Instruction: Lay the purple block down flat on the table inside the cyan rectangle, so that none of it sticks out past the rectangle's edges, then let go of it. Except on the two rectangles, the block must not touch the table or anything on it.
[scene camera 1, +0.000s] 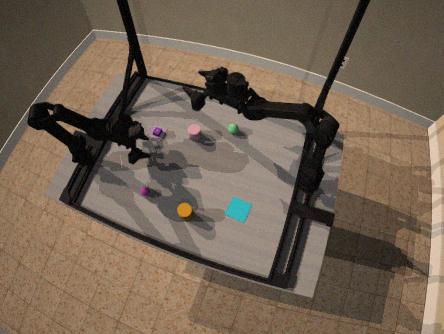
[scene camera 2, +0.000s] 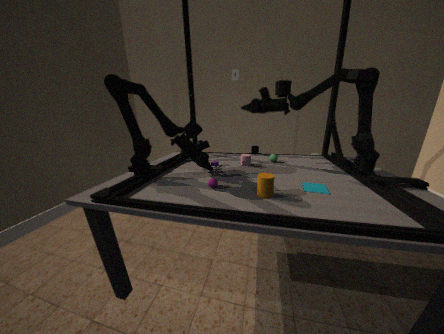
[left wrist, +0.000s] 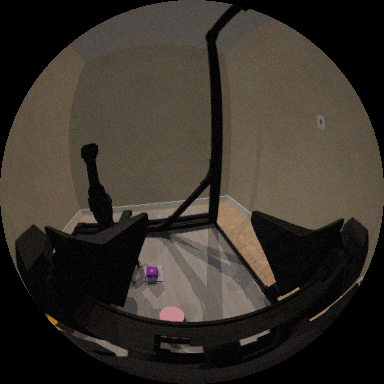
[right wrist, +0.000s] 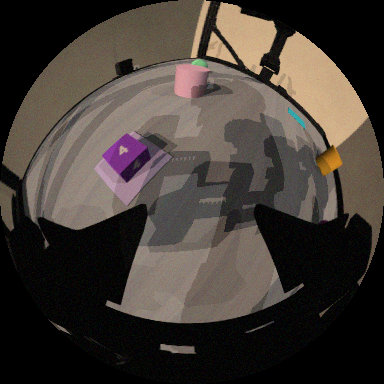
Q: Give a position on a pale lilac rectangle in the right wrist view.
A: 126, 191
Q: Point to my right gripper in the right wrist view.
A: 202, 209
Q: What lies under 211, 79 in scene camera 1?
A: My left gripper.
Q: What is my left gripper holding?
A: Nothing.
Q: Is my right gripper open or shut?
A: Open.
